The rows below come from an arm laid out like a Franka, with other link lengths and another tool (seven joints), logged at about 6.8 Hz.
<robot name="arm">
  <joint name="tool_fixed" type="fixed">
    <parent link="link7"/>
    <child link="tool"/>
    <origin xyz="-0.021 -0.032 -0.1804" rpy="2.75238 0 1.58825"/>
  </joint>
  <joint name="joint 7" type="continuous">
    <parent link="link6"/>
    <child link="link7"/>
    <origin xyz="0.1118 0 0"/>
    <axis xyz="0 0 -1"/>
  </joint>
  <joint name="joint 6" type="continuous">
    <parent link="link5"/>
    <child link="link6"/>
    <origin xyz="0 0 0"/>
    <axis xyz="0 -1 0"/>
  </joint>
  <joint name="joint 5" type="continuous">
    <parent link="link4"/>
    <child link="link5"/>
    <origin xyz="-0.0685 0 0.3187"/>
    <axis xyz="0 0 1"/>
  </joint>
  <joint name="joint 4" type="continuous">
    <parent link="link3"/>
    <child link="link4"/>
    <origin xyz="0.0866 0 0"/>
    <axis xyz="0 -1 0"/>
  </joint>
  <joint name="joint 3" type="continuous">
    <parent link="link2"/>
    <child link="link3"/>
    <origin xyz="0 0 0.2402"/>
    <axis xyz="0 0 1"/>
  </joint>
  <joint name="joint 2" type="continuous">
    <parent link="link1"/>
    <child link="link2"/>
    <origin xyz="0 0 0"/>
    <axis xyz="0 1 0"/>
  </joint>
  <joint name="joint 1" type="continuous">
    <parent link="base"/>
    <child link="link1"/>
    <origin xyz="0 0 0.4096"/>
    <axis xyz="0 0 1"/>
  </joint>
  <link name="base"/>
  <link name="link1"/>
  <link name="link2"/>
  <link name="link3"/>
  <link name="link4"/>
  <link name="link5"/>
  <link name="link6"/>
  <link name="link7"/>
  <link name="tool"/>
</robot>
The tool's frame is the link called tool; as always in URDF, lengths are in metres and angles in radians. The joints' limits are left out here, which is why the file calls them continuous.
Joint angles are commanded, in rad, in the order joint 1, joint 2, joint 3, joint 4, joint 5, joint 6, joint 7. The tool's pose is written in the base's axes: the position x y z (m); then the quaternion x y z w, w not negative. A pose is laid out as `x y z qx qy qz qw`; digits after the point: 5 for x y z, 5 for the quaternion.
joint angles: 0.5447, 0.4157, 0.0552, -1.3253, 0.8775, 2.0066, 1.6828
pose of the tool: 0.46682 0.45157 0.52266 -0.96303 -0.10088 0.00942 0.24961
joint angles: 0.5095, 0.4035, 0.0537, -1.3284, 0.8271, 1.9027, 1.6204
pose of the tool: 0.46242 0.42982 0.51419 -0.96378 -0.14659 0.01427 0.22236
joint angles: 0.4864, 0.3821, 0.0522, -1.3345, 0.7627, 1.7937, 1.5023
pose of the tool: 0.45054 0.40787 0.50679 -0.95583 -0.22235 0.00612 0.19214
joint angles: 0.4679, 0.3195, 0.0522, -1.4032, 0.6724, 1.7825, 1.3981
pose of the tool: 0.44697 0.38125 0.50032 -0.95055 -0.26993 -0.02612 0.15135
